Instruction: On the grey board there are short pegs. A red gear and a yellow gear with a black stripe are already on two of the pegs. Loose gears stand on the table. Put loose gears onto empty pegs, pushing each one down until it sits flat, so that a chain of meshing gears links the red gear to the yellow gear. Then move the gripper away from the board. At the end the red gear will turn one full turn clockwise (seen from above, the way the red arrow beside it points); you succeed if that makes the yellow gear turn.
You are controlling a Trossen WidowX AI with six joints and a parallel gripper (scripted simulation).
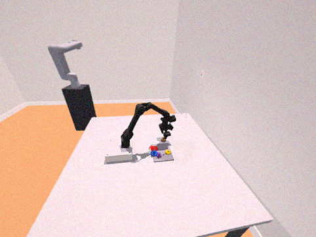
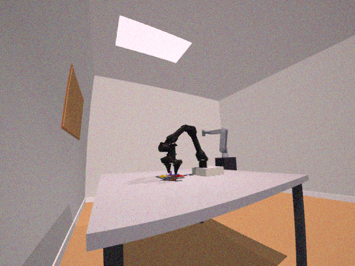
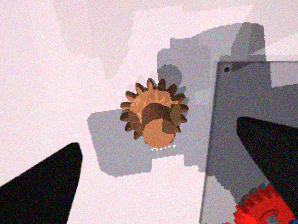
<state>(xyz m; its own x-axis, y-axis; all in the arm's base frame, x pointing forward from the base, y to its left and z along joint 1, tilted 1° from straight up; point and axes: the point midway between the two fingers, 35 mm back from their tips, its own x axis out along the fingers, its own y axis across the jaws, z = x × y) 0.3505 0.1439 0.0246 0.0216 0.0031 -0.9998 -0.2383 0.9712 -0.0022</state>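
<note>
My gripper tip is 3 cm above the brown gear. From my gripper tip the other things lie so: blue gear (10 cm behind, 19 cm to the right, 3 cm below); then yellow gear (2 cm ahead, 17 cm to the right, 3 cm below); then red gear (10 cm behind, 13 cm to the right, 3 cm below).
</note>
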